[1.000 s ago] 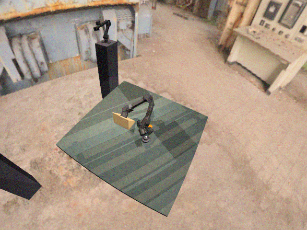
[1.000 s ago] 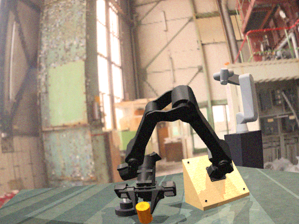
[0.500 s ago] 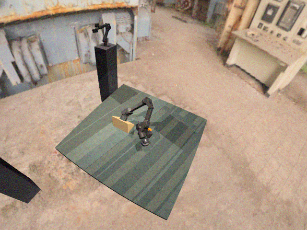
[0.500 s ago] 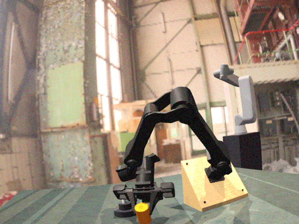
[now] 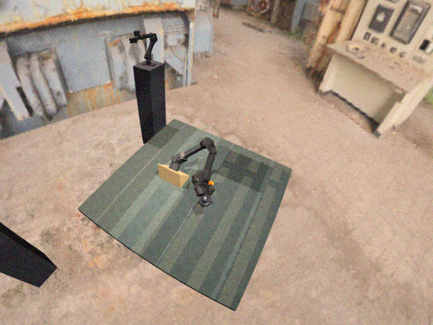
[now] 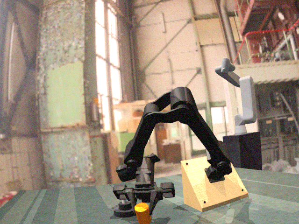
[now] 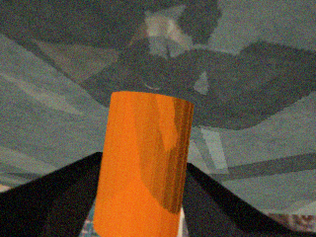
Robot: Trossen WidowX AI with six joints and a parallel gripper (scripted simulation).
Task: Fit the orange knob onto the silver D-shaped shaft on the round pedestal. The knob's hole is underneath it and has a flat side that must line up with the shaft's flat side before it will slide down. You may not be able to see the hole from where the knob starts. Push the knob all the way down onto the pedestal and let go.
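Now: gripper tip 30 mm short of the dark round pedestal and 140 mm to the left of it. The rest, counted from my gripper tip: orange knob (10 mm above).
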